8 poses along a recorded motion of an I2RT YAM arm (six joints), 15 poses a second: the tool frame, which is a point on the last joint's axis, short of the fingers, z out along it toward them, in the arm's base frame.
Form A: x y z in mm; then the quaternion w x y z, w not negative.
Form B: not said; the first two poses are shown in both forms.
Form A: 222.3, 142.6, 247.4, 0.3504, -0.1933, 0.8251, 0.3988
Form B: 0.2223, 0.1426, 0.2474, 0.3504, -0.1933, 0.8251, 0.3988
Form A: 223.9, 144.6, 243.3, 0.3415, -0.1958, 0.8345, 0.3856
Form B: 0.2239, 0.1446, 0.2433, 0.3415, -0.1958, 0.8345, 0.3856
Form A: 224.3, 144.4, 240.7, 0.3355, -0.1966, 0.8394, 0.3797
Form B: 0.2243, 0.1444, 0.2407, 0.3355, -0.1966, 0.8394, 0.3797
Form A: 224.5, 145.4, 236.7, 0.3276, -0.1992, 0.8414, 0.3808
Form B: 0.2245, 0.1454, 0.2367, 0.3276, -0.1992, 0.8414, 0.3808
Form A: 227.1, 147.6, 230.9, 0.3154, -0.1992, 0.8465, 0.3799
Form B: 0.2271, 0.1476, 0.2309, 0.3154, -0.1992, 0.8465, 0.3799
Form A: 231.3, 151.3, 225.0, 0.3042, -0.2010, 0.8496, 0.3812
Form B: 0.2313, 0.1513, 0.2250, 0.3042, -0.2010, 0.8496, 0.3812
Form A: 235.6, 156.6, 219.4, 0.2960, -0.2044, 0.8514, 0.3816
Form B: 0.2356, 0.1566, 0.2194, 0.2960, -0.2044, 0.8514, 0.3816
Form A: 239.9, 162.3, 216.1, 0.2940, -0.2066, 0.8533, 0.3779
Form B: 0.2399, 0.1623, 0.2161, 0.2940, -0.2066, 0.8533, 0.3779
